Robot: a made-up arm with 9 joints. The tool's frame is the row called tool. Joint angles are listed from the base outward. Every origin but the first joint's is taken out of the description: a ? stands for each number. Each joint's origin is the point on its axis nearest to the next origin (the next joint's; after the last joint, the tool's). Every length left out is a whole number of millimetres.
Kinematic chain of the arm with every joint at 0, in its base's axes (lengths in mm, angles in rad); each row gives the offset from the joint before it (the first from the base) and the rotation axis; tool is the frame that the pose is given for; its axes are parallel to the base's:
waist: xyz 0 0 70 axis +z
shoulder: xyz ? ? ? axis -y
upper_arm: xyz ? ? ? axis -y
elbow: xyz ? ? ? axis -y
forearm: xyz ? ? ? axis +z
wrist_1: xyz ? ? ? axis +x
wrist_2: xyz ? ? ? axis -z
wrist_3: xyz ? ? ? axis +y
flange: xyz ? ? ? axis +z
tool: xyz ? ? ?
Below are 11 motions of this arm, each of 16 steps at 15 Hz.
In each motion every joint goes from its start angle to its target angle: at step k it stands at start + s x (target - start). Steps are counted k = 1, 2, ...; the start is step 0. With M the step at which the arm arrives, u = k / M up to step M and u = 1 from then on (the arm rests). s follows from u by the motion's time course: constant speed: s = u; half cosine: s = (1 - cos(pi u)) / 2; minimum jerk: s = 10 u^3 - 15 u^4 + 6 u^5.
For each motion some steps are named. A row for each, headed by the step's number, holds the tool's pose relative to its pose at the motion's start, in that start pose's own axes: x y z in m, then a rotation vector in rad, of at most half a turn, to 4 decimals.
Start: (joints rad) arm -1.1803 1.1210 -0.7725 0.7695 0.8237 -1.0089 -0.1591 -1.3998 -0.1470
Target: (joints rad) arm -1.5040 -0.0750 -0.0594 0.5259 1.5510 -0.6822 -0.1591 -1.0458 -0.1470
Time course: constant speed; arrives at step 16
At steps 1, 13, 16:
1: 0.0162 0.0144 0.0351 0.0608 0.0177 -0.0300
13: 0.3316 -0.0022 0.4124 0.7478 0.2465 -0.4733
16: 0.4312 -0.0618 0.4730 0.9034 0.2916 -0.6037

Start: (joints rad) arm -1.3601 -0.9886 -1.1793 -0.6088 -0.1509 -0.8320 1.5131 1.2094 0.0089
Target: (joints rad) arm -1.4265 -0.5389 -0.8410 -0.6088 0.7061 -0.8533 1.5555 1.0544 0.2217
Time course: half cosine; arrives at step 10
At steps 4, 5, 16:
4: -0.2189 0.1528 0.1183 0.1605 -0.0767 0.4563
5: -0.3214 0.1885 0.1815 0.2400 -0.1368 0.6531
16: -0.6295 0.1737 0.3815 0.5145 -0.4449 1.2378

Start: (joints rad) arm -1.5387 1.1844 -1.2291 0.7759 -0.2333 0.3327 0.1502 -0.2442 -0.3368
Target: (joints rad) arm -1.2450 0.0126 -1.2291 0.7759 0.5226 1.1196 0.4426 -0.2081 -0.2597
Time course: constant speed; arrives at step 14
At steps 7, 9, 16:
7: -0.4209 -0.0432 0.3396 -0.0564 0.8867 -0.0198
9: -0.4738 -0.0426 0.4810 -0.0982 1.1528 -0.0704
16: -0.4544 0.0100 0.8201 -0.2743 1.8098 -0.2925

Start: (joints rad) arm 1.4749 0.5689 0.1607 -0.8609 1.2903 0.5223 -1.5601 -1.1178 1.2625
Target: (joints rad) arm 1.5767 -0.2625 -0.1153 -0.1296 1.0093 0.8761 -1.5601 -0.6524 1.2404
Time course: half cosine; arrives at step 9
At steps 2, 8, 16:
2: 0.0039 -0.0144 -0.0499 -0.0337 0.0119 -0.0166
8: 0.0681 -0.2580 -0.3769 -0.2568 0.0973 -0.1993
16: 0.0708 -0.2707 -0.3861 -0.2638 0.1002 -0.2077

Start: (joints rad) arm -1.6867 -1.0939 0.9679 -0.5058 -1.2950 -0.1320 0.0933 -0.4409 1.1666
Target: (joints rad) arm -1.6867 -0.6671 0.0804 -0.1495 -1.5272 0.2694 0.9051 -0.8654 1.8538
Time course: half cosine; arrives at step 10
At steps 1, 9, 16:
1: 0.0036 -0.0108 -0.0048 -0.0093 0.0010 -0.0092
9: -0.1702 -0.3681 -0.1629 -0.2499 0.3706 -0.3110
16: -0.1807 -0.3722 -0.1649 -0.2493 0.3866 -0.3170

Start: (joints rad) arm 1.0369 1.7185 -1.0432 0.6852 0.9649 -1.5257 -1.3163 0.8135 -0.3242
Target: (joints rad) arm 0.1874 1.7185 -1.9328 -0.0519 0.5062 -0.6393 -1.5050 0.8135 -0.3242
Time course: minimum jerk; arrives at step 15
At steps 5, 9, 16:
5: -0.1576 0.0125 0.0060 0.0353 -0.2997 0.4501
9: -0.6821 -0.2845 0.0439 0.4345 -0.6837 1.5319
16: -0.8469 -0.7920 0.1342 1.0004 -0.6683 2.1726

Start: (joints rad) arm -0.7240 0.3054 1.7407 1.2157 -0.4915 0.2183 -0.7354 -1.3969 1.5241
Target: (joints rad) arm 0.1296 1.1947 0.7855 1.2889 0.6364 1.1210 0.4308 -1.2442 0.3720
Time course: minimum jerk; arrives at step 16
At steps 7, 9, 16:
7: 0.0813 -0.2419 -0.1474 -0.1421 0.2518 -0.7866
9: 0.0547 -0.3863 -0.2166 -0.2005 0.4012 -1.2948
16: -0.1083 -0.4826 -0.3111 -0.2565 0.7435 -2.1301

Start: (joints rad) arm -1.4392 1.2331 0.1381 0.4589 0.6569 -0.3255 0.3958 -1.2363 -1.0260
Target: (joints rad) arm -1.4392 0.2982 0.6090 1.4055 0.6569 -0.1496 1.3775 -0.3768 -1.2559
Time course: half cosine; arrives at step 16
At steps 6, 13, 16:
6: 0.1694 -0.0949 -0.1294 -0.2694 -0.1809 -0.2468
13: 0.4535 -0.3525 -0.1971 -0.6306 -0.3815 -0.9910
16: 0.4736 -0.3879 -0.1967 -0.6601 -0.3854 -1.1133

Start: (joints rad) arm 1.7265 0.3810 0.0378 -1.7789 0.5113 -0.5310 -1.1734 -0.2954 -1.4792
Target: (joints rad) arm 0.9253 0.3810 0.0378 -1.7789 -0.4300 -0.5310 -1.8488 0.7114 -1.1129
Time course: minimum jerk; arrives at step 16
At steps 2, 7, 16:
2: -0.0018 0.0029 -0.0015 -0.0069 0.0059 -0.0036
7: -0.0665 0.0832 0.0081 -0.1124 0.2026 -0.0366
16: -0.2032 0.2160 0.2269 -0.0493 0.6097 0.1710

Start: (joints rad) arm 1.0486 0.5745 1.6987 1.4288 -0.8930 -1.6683 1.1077 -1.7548 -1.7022
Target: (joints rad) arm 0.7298 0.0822 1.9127 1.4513 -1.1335 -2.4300 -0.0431 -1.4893 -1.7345
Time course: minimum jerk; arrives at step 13
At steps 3, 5, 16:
3: -0.0438 0.0083 0.0251 0.0268 0.1289 0.0065
5: -0.1371 0.0135 0.1076 0.0871 0.4409 0.0581
16: -0.2145 -0.1788 0.4298 0.2340 1.3327 0.6439

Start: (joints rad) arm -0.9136 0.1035 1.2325 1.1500 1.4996 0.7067 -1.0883 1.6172 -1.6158
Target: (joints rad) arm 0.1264 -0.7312 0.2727 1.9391 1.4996 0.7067 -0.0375 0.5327 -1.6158
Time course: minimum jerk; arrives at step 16
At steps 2, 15, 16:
2: -0.0054 0.0131 0.0264 0.0386 0.0229 -0.0049
15: 0.1386 -0.7379 1.0537 2.3625 0.9232 -0.0235
16: 0.1385 -0.7407 1.0527 2.3669 0.9245 -0.0220

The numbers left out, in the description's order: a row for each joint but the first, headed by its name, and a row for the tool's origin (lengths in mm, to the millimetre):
shoulder: -6 -8 0
upper_arm: -64 0 -35
elbow: -5 0 -141
forearm: -20 0 38
wrist_1: -87 97 0
wrist_2: 0 -72 -203
wrist_3: -4 323 0
flange: 74 0 -362
tool: 72 237 0

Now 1 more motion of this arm.
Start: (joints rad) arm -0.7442 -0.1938 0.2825 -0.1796 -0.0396 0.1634 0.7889 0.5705 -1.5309
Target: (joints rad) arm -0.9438 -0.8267 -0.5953 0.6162 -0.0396 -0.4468 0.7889 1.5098 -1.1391
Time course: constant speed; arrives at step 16
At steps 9, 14, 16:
9: 0.3030 -0.3556 -0.1339 -0.6035 -0.1810 -0.2452
14: 0.3733 -0.6165 -0.0886 -0.9397 -0.1703 -0.4211
16: 0.3772 -0.7167 -0.0478 -1.0663 -0.1468 -0.5006

